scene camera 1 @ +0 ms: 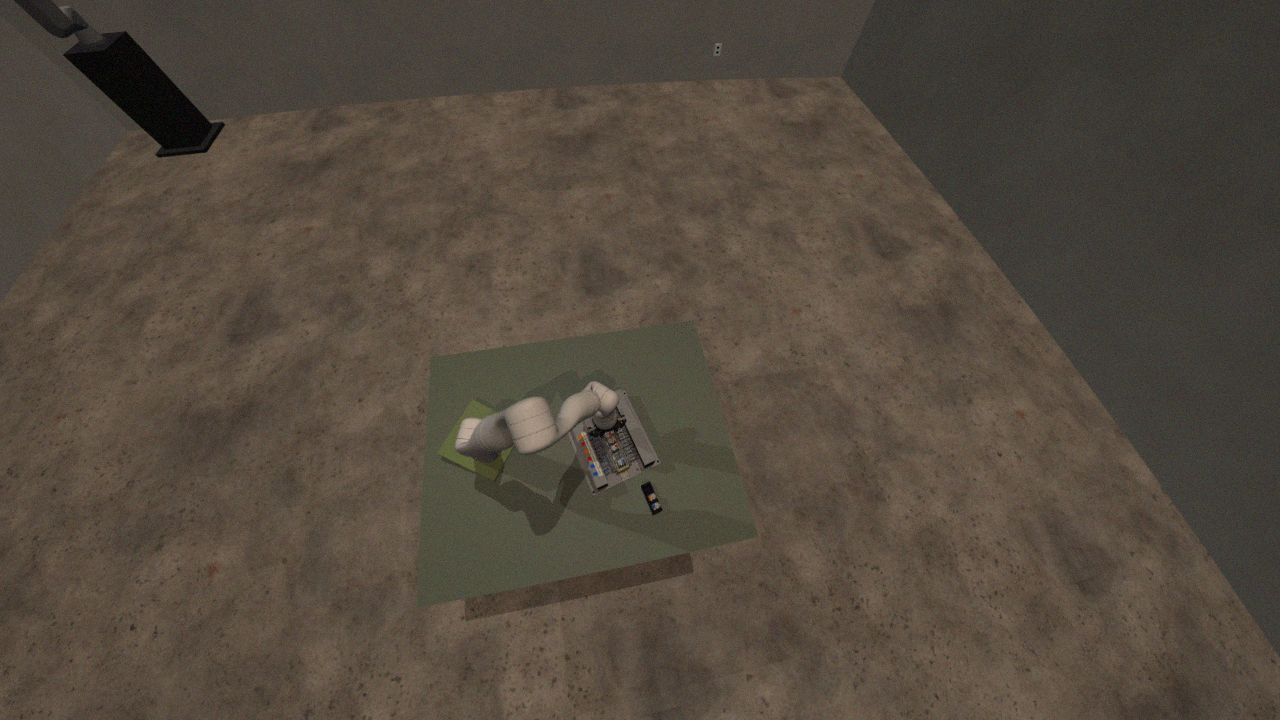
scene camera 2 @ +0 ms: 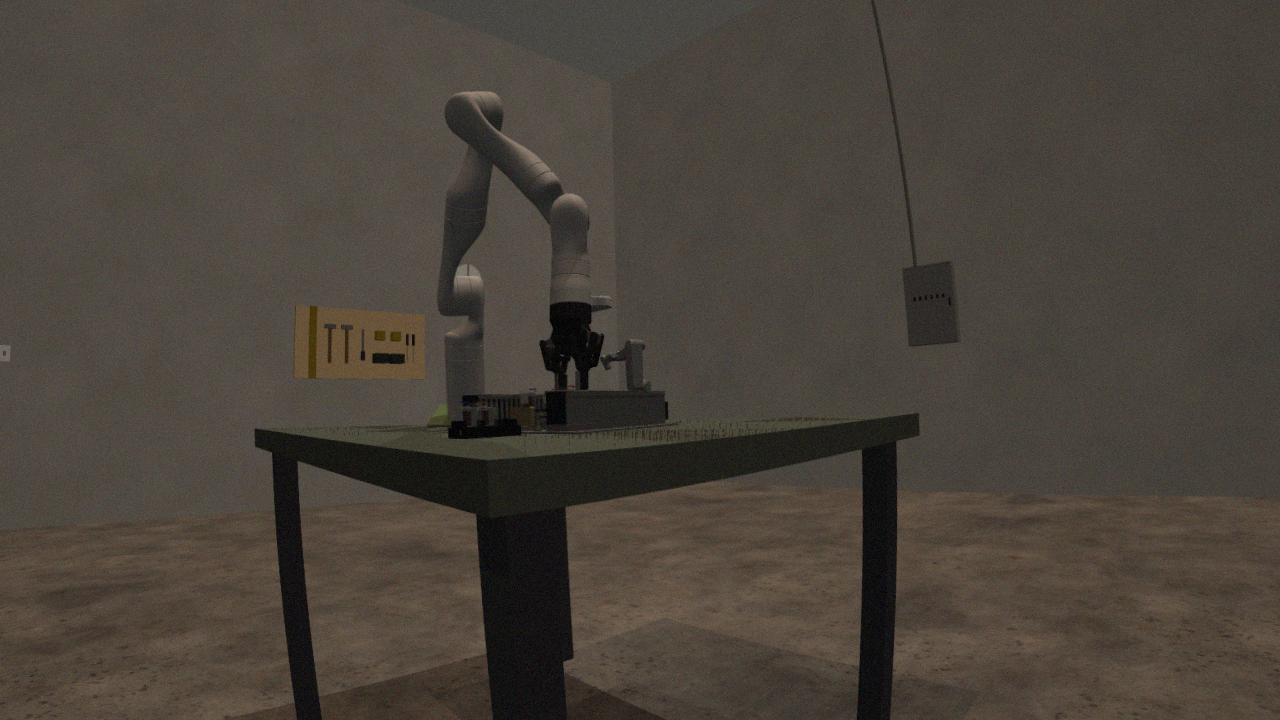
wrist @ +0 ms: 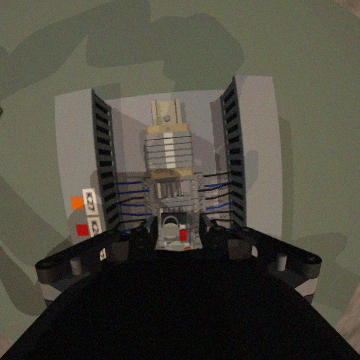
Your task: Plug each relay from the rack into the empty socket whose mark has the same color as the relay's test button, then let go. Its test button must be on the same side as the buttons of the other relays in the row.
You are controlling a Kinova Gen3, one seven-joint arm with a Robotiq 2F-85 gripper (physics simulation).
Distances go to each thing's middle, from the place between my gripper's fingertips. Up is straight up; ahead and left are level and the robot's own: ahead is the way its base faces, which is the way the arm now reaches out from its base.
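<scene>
Black rack (scene camera 2: 506, 427): 12 cm ahead of my hand, 24 cm to the right of it, 5 cm below it. Grey panel (wrist: 201, 109): 6 cm below my hand and 1 cm to the right of it.
</scene>
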